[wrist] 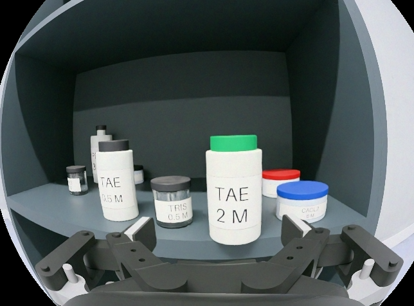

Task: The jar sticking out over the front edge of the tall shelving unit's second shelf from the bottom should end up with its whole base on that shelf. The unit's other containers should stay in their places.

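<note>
A tall white jar with a green lid (234,195), labelled TAE 2 M, stands upright at the front of the shelf (55,206). Its base reaches over the shelf's front edge. My gripper (217,231) is open and holds nothing. Its fingertips show low in the view, one to the left and one to the right of this jar's lower part, with a gap on each side. How far they are from the jar in depth is hard to tell.
A TRIS jar (171,202) and a white TAE 0.5 M jar (117,182) stand left of it. A blue-lidded tub (302,202) and red-lidded tub (280,182) stand right. A small jar (76,181) and a bottle (101,145) stand farther left. The side panel (357,125) bounds the right.
</note>
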